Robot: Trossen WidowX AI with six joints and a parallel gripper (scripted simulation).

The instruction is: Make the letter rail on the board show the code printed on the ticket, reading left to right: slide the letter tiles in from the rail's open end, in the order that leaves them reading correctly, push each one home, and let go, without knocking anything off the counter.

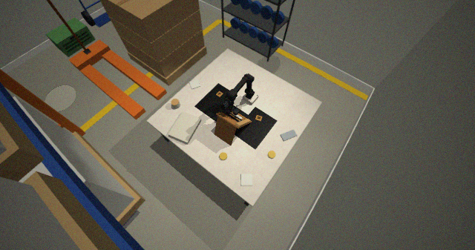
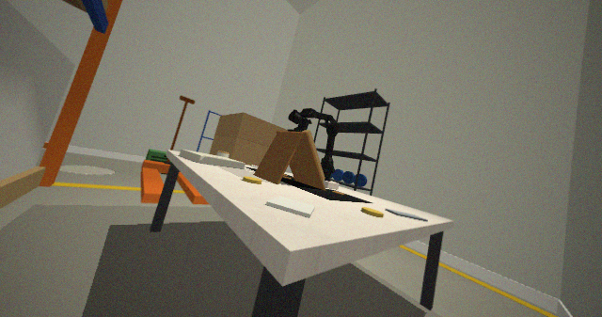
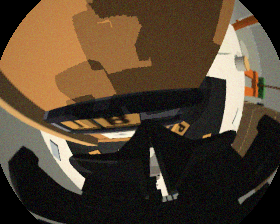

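My gripper tip is now 60 mm past the white ticket, 70 mm to the right of it and 90 mm above it. From my gripper tip the other things lie so: black mat 140 mm behind, 170 mm below; then grey card 190 mm behind, 570 mm to the left, 160 mm below.
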